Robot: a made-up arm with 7 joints. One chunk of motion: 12 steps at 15 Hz.
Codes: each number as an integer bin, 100 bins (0 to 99) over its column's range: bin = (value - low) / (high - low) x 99, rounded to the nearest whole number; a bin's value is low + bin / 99 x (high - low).
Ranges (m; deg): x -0.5..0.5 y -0.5..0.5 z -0.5..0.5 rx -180..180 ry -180..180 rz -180..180
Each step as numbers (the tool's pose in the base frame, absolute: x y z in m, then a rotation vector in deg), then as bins.
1 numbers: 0.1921 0.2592 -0.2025 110.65 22.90 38.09
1 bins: 69 75 29 80 56 60
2 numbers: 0.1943 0.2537 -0.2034 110.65 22.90 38.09
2 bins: 69 75 29 80 56 60
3 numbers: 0.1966 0.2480 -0.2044 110.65 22.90 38.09
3 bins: 69 74 29 80 56 60
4 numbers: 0.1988 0.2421 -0.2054 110.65 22.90 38.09
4 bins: 69 73 29 80 56 60
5 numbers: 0.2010 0.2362 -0.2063 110.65 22.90 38.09
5 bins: 69 73 29 80 56 60
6 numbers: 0.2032 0.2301 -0.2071 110.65 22.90 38.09
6 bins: 70 72 29 80 56 60
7 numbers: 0.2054 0.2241 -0.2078 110.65 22.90 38.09
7 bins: 70 72 29 80 56 60
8 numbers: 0.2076 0.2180 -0.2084 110.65 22.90 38.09
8 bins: 70 71 29 80 56 60
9 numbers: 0.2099 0.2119 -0.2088 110.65 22.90 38.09
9 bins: 70 70 29 80 56 60
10 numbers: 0.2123 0.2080 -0.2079 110.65 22.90 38.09
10 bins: 71 70 29 80 56 60
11 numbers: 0.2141 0.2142 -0.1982 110.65 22.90 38.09
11 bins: 71 71 30 80 56 60
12 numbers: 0.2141 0.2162 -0.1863 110.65 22.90 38.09
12 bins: 71 71 31 80 56 60
